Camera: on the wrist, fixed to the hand. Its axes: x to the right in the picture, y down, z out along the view.
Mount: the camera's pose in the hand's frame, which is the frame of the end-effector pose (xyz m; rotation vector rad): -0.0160 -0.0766 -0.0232 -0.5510 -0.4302 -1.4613
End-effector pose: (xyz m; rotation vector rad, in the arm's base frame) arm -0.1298 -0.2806 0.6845 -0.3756 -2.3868 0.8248
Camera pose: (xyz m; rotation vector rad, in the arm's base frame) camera -0.1086 -0.3355 0.7411 1.3325 -2.3566 -0.4754
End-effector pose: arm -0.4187 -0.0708 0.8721 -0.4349 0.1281 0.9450
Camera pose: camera -0.3644 -0.1313 0.8791 -0.6517 -0.7811 -0.4200
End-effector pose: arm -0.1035 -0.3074 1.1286 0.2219 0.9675 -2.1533
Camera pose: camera -0.1489 -0.2490 1.1630 1.2370 -1.2670 2.0985
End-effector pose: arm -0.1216 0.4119 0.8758 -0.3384 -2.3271 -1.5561
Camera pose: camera -0.1320 0.3611 0.8127 -0.7638 1.3359 1.6412
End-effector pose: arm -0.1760 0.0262 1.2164 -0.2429 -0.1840 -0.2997
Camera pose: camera -0.2117 -0.0466 1.2068 -0.6992 -0.6997 -1.7678
